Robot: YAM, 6 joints.
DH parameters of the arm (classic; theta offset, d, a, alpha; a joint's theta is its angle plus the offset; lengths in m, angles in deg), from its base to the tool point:
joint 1: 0 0.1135 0.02 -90
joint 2: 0 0 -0.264 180
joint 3: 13.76 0 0.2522 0
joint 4: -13.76 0 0.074 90
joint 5: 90 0 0 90
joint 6: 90 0.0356 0 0
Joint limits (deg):
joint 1: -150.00..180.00
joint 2: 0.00..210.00
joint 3: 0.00..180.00
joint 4: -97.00..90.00
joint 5: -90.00..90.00
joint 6: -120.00..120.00
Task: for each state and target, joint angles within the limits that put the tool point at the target. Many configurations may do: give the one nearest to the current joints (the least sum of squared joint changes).
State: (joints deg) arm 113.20 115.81 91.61 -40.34 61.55 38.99
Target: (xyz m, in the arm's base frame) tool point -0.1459 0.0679 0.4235
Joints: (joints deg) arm 165.78 58.56 80.19 -62.75 57.39 38.99
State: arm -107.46 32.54 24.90 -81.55 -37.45 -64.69
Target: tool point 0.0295 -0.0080 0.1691
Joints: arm -94.76 20.34 19.41 -97.00 -57.61 -64.69
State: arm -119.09 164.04 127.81 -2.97 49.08 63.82
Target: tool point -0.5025 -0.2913 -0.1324
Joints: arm -147.91 193.52 149.98 8.79 34.50 63.82
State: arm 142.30 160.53 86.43 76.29 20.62 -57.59
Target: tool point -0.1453 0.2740 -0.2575
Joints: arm 120.45 190.31 76.18 69.06 22.46 -57.59
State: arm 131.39 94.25 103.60 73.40 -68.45 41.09
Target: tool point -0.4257 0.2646 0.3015
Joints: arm 144.42 128.85 99.19 65.19 -65.92 41.09
